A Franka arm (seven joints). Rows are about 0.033 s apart.
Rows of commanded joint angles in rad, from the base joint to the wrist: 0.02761 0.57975 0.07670 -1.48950 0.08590 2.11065 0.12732; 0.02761 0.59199 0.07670 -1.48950 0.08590 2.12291 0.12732; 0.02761 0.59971 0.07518 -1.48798 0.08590 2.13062 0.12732; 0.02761 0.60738 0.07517 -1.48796 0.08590 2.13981 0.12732; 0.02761 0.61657 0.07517 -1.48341 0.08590 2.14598 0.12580; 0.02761 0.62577 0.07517 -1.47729 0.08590 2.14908 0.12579; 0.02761 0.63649 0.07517 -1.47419 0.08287 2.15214 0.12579; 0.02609 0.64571 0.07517 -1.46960 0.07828 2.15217 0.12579; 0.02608 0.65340 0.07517 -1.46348 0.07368 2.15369 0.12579; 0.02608 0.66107 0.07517 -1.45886 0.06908 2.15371 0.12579; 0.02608 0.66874 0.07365 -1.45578 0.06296 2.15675 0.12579; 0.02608 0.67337 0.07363 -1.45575 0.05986 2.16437 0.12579; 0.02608 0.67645 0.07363 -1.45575 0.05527 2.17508 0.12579; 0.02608 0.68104 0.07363 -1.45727 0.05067 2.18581 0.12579; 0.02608 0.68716 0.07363 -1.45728 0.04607 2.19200 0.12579; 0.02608 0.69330 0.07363 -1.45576 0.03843 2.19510 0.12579; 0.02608 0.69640 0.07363 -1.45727 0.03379 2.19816 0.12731; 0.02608 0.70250 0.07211 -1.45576 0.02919 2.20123 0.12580; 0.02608 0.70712 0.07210 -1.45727 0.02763 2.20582 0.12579; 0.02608 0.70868 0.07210 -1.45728 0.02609 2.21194 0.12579; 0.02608 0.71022 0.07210 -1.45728 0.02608 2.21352 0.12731
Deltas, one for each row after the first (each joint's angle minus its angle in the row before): 0.00000 0.01224 0.00000 0.00000 0.00000 0.01226 0.00000; 0.00000 0.00772 -0.00152 0.00152 0.00000 0.00771 0.00000; 0.00000 0.00767 -0.00001 0.00002 0.00000 0.00919 0.00000; 0.00000 0.00919 0.00000 0.00455 0.00000 0.00617 -0.00152; 0.00000 0.00920 0.00000 0.00612 0.00000 0.00310 -0.00001; 0.00000 0.01072 0.00000 0.00310 -0.00303 0.00306 0.00000; -0.00152 0.00922 0.00000 0.00459 -0.00459 0.00003 0.00000; -0.00001 0.00769 0.00000 0.00612 -0.00460 0.00152 0.00000; 0.00000 0.00767 0.00000 0.00462 -0.00460 0.00002 0.00000; 0.00000 0.00767 -0.00152 0.00308 -0.00612 0.00304 0.00000; 0.00000 0.00463 -0.00002 0.00003 -0.00310 0.00762 0.00000; 0.00000 0.00308 0.00000 0.00000 -0.00459 0.01071 0.00000; 0.00000 0.00459 0.00000 -0.00152 -0.00460 0.01073 0.00000; 0.00000 0.00612 0.00000 -0.00001 -0.00460 0.00619 0.00000; 0.00000 0.00614 0.00000 0.00152 -0.00764 0.00310 0.00000; 0.00000 0.00310 0.00000 -0.00151 -0.00464 0.00306 0.00152; 0.00000 0.00610 -0.00152 0.00151 -0.00460 0.00307 -0.00151; 0.00000 0.00462 -0.00001 -0.00151 -0.00156 0.00459 -0.00001; 0.00000 0.00156 0.00000 -0.00001 -0.00154 0.00612 0.00000; 0.00000 0.00154 0.00000 0.00000 -0.00001 0.00158 0.00152
